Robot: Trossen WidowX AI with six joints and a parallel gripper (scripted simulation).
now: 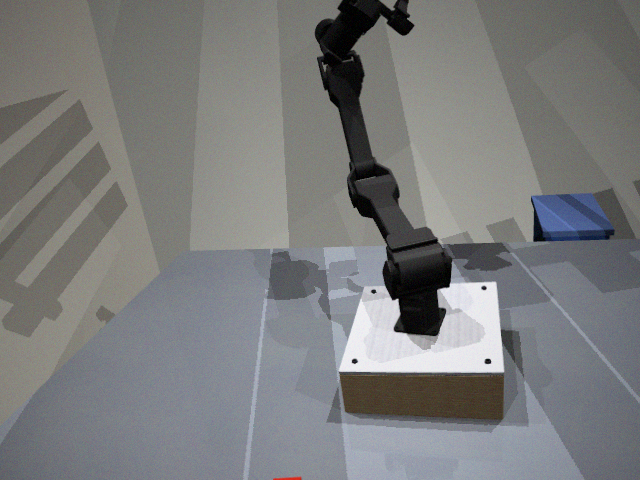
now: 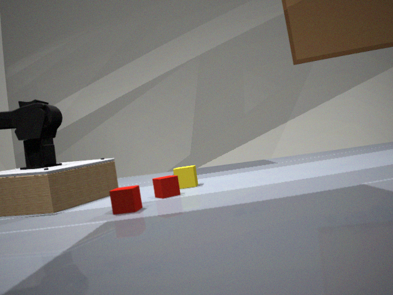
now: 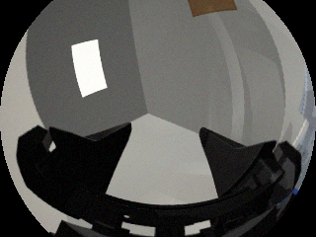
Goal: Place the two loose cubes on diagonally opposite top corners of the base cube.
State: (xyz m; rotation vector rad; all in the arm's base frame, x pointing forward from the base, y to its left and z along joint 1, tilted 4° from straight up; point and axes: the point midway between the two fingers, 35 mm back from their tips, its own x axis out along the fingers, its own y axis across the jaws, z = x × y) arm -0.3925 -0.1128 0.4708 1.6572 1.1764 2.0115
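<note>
The yellow cube lies 640 mm ahead of my gripper tip, 580 mm below it and 240 mm to the left of it.
</note>
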